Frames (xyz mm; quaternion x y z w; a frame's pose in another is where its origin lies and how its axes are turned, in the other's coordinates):
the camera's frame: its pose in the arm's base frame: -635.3 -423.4 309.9 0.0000 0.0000 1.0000 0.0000
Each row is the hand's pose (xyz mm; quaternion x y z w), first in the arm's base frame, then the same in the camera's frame.
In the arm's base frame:
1: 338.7 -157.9 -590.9 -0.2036 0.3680 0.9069 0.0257
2: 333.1 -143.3 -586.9 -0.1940 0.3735 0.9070 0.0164
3: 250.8 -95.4 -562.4 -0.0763 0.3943 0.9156 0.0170
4: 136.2 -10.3 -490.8 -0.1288 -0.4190 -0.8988 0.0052
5: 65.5 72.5 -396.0 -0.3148 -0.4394 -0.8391 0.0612
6: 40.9 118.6 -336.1 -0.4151 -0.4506 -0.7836 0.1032
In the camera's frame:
1: -974.0 -265.5 -900.8 0.3680 0.2036 -0.0257 0.9069
2: -968.4 -280.1 -896.8 0.3735 0.1940 -0.0164 0.9070
3: -886.1 -328.0 -872.3 0.3943 0.0763 -0.0170 0.9156
4: -771.5 -413.1 -800.7 0.4190 -0.1288 0.0052 0.8988
5: -700.8 -495.9 -705.9 0.4394 -0.3148 0.0612 0.8391
6: -676.2 -542.0 -646.0 0.4506 -0.4151 0.1032 0.7836

